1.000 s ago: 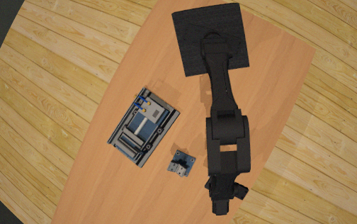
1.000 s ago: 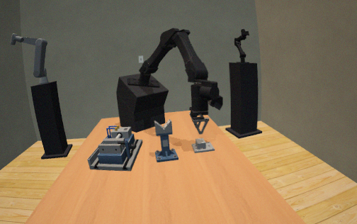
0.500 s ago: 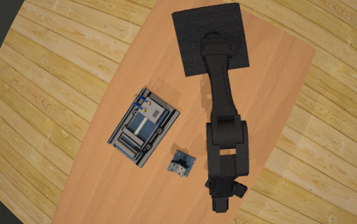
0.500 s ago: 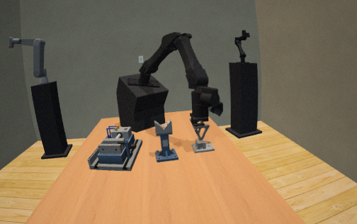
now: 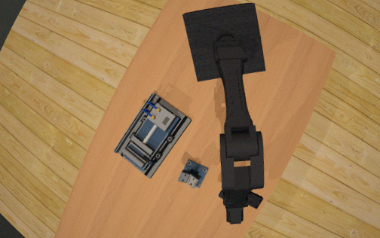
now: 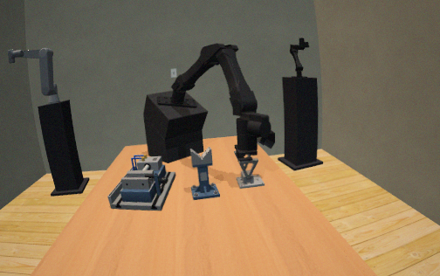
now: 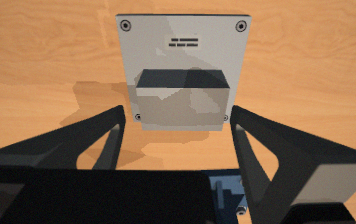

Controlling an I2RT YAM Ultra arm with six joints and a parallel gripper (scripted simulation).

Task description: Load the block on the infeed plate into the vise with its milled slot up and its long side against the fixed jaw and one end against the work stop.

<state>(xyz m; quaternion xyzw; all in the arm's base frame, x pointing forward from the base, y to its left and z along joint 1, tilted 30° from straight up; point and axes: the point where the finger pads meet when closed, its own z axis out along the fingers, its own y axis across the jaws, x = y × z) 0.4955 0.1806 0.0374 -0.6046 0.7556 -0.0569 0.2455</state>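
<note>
The part lies 3 cm below my hand. From my hand the other things lie so: black rod 3 cm ahead, 35 cm to the right, 5 cm above; then infeed plate 1 cm ahead, 1 cm to the left, 4 cm below; then cylinder rod 7 cm behind, 37 cm to the right, 3 cm above.
</note>
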